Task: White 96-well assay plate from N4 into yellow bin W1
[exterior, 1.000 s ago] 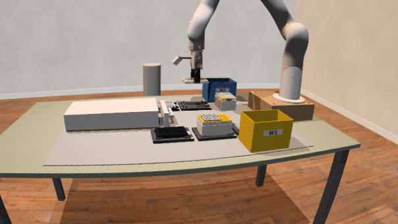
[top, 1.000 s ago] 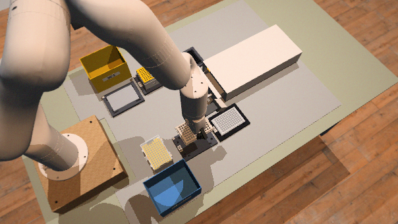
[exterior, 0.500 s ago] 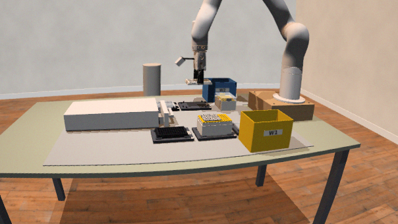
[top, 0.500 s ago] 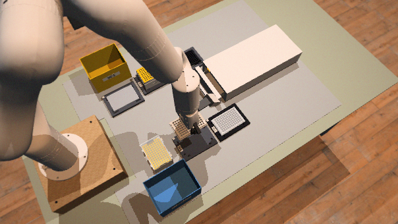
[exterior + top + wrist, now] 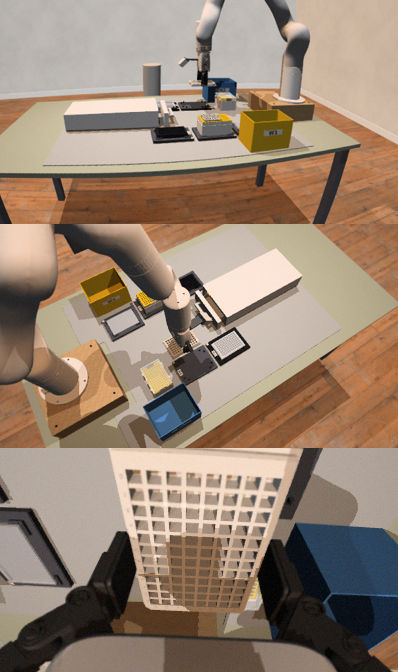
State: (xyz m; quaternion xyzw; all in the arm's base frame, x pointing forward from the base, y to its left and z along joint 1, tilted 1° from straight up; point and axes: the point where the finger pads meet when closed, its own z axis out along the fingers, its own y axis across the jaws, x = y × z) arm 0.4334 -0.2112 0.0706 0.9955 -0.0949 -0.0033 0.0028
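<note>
Now: the yellow bin W1 6 cm behind my hand, 47 cm to the left of it and 12 cm below it. Round my hand: blue bin: 20 cm behind, 17 cm to the right, 12 cm below; then work nest N4: 1 cm ahead, 7 cm to the right, 15 cm below; then cream plate: 1 cm below.
</note>
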